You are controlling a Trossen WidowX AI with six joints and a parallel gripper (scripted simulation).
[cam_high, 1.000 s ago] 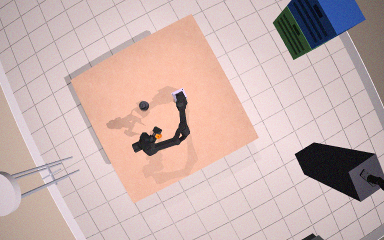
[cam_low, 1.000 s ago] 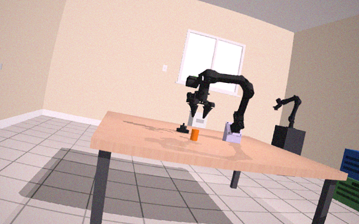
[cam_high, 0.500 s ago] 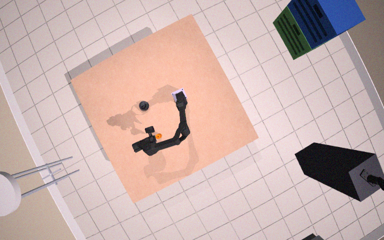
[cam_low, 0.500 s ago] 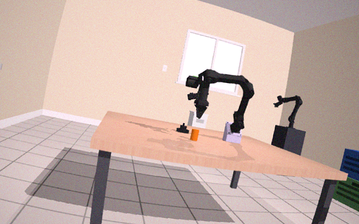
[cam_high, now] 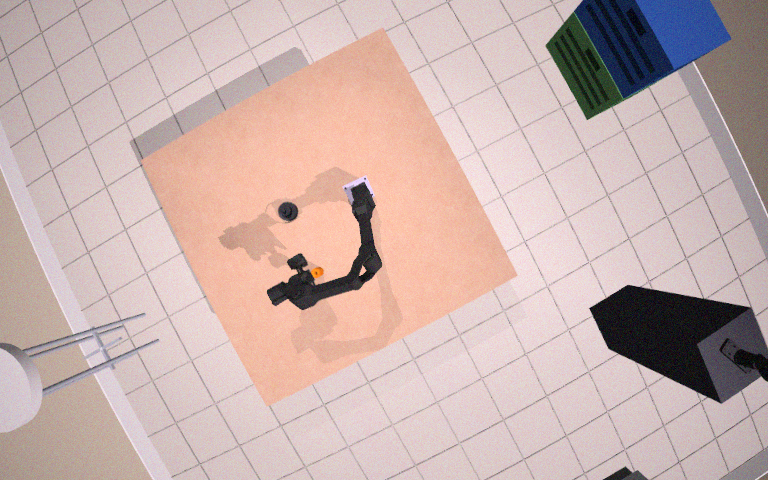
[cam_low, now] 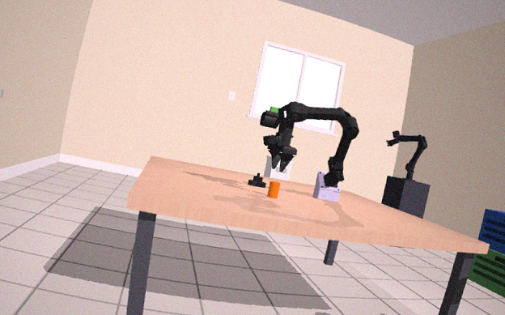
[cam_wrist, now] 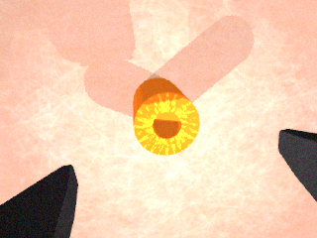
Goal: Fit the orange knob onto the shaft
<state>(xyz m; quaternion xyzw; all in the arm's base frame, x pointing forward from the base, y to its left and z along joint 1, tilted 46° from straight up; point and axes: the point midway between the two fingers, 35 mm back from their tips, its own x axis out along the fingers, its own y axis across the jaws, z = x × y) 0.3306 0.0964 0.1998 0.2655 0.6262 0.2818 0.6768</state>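
Right now my gripper tip is 8 cm above the orange knob. Round my gripper tip: round pedestal (1 cm behind, 30 cm to the right, 8 cm below).
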